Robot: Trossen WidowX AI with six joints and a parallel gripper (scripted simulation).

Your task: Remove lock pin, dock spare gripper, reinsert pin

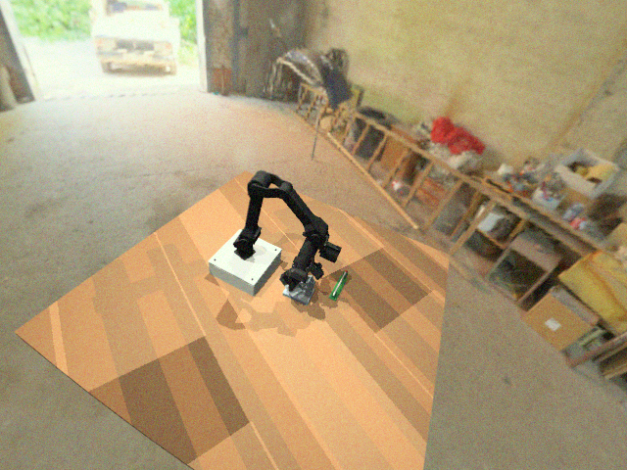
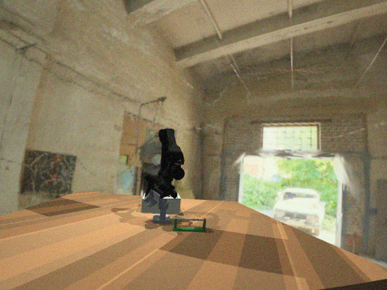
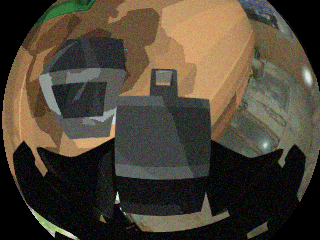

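Right now my gripper tip is 210 mm to the right of the green cradle, 110 mm short of it and 70 mm above it. Also, from my gripper tip: spare gripper: 10 mm to the left, 10 mm above; then socket: 70 mm to the left, 40 mm below, 10 mm ahead.
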